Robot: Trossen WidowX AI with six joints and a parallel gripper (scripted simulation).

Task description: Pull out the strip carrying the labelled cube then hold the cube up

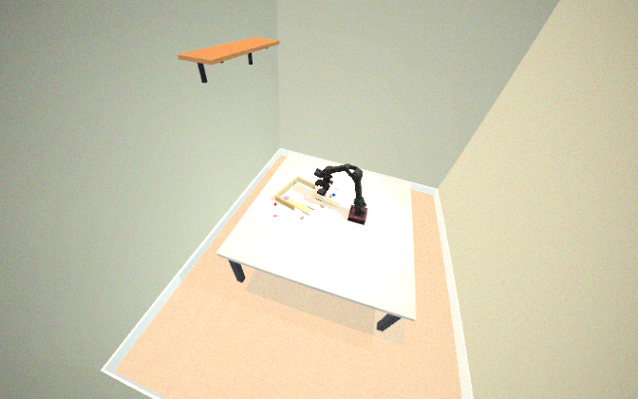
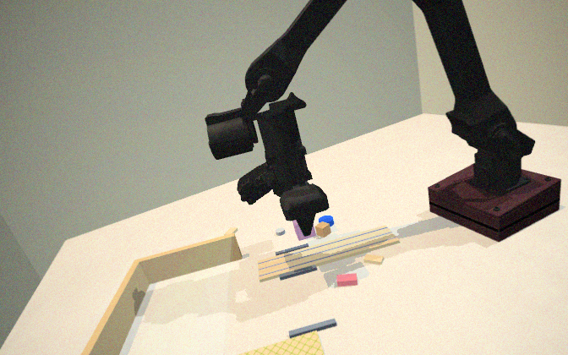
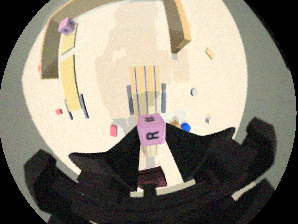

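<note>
Right now the orange cube is 5 cm behind my gripper tip, 6 cm to the right of it and 5 cm below it. The rest, counted from my gripper tip: blue disc 7 cm behind, 9 cm to the right, 5 cm below.
</note>
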